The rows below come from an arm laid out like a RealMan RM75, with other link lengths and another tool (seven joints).
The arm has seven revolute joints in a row. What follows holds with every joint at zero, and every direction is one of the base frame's.
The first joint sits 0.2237 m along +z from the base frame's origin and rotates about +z.
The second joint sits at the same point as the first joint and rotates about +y.
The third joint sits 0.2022 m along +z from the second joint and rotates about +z.
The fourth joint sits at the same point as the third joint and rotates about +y.
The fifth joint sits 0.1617 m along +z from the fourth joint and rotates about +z.
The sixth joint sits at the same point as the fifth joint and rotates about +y.
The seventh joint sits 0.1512 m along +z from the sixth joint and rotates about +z.
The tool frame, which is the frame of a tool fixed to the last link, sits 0.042 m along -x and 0.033 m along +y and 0.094 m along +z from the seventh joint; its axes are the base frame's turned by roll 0, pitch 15.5 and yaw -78 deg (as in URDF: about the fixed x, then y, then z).
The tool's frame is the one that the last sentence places.
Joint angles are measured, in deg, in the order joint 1, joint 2, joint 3, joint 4, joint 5, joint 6, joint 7. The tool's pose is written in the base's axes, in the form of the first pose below.
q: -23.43, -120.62, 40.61, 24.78, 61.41, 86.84, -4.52
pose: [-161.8 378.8 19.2 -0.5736 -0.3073 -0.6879 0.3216]
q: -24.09, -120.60, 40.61, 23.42, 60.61, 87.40, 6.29
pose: [-163.7 384.4 25.1 -0.6002 -0.2403 -0.6711 0.3628]
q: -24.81, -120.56, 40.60, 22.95, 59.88, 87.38, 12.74
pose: [-163.0 389.7 31.3 -0.6134 -0.1965 -0.6591 0.3883]
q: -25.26, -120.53, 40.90, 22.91, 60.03, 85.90, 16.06
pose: [-166.4 394.5 30.7 -0.6251 -0.1798 -0.6430 0.4045]
